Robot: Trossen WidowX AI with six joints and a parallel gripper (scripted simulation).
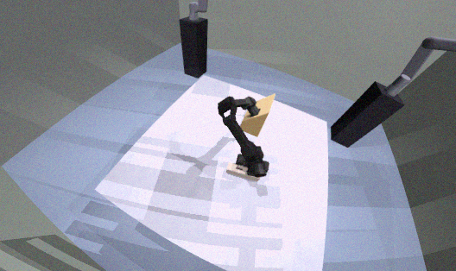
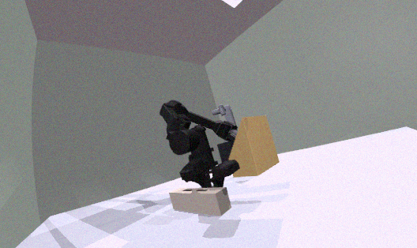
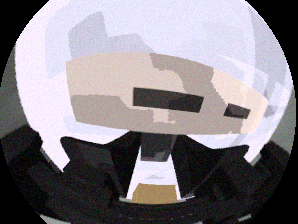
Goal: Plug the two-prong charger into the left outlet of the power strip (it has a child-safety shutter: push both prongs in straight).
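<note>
The dark two-prong charger lies 20 mm ahead of my gripper tip and 10 mm above it.
</note>
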